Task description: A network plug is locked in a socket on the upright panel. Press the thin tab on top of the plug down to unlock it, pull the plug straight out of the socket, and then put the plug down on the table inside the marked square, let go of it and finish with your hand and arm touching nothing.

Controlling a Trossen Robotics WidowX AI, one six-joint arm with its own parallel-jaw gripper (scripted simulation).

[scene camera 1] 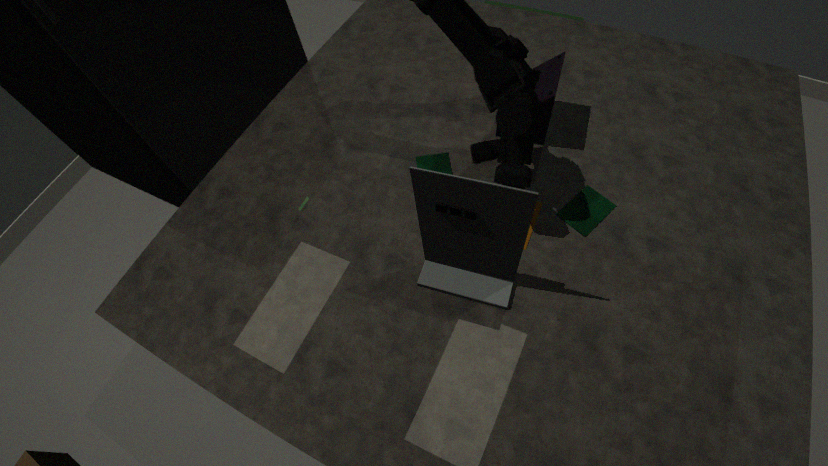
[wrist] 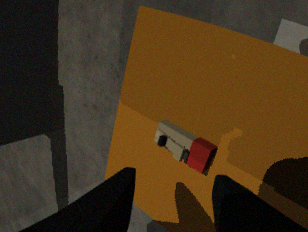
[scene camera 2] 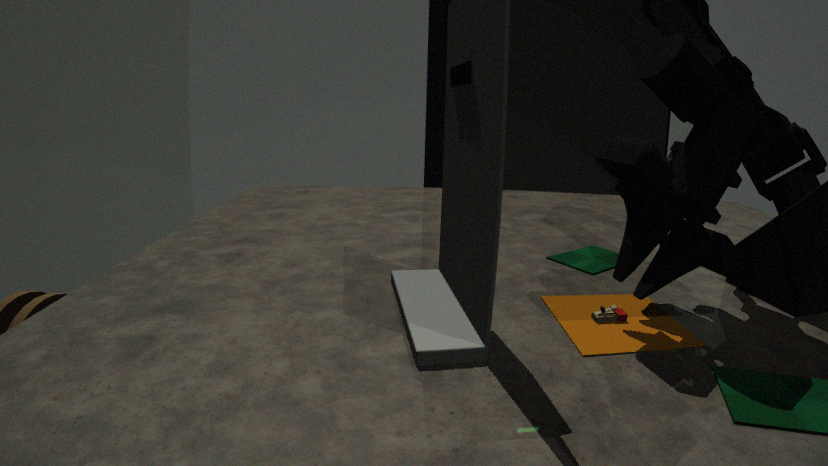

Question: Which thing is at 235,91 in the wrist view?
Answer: An orange square.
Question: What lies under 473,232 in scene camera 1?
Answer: An upright panel.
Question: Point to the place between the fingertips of my gripper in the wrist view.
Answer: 174,181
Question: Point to an orange square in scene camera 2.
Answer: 648,328
